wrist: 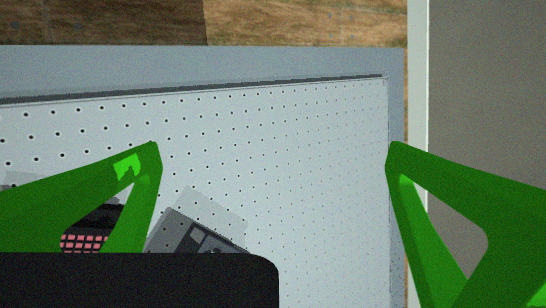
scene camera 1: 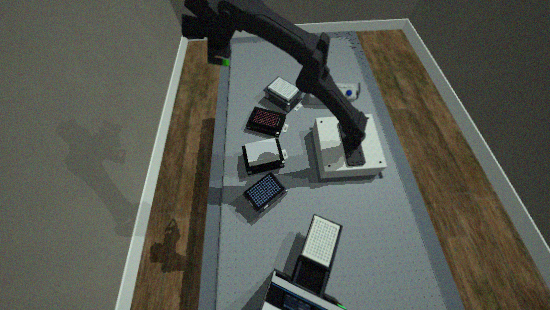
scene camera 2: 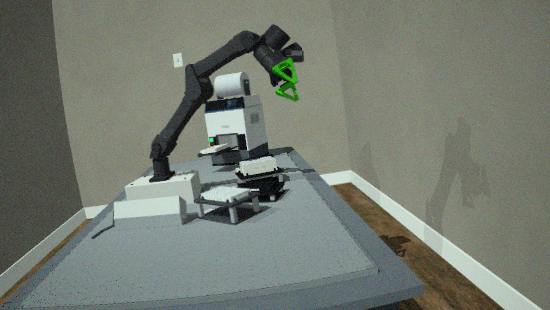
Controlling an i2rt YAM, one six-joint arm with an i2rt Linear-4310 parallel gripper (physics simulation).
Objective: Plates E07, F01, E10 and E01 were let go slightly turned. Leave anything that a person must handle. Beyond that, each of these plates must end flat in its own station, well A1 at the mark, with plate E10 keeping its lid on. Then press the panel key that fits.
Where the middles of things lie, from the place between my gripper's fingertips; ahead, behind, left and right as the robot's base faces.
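Scene:
Blue-welled plate (scene camera 1: pixel 264 190): 45 cm to the left of my hand, 14 cm behind, 27 cm below. Silver plate (scene camera 1: pixel 319 244): far to the left of my hand, far behind, a good way below. My gripper: 29 cm above red-welled plate (wrist: pixel 82 237), 16 cm beyond it, 10 cm to the right of it.

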